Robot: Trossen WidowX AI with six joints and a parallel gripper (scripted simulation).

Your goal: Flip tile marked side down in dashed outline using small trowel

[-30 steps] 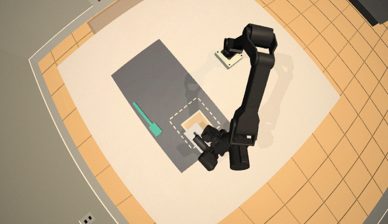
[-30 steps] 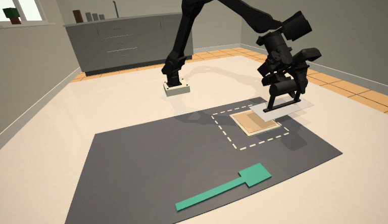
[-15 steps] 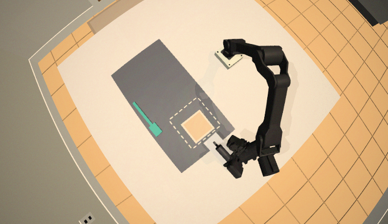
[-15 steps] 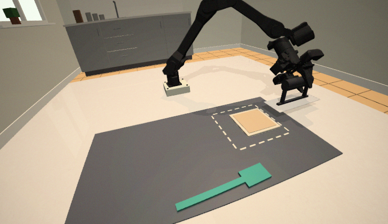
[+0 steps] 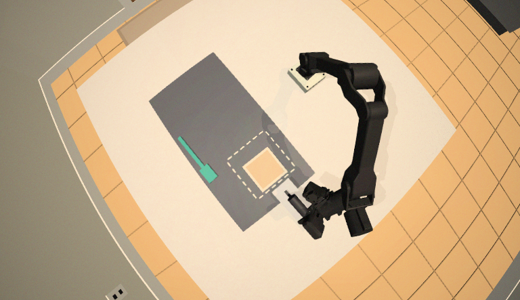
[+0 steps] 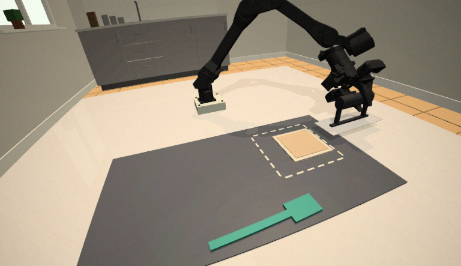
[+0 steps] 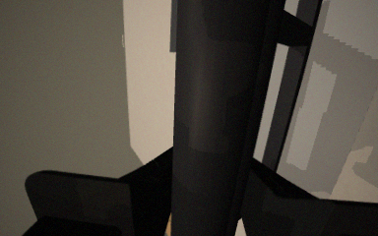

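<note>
Right now the green trowel is 13 cm ahead of my gripper tip, 38 cm to the right of it and 7 cm below it. Also, from my gripper tip: grey mat: 1 cm behind, 39 cm to the right, 10 cm below; then tile: 3 cm behind, 19 cm to the right, 7 cm below.
</note>
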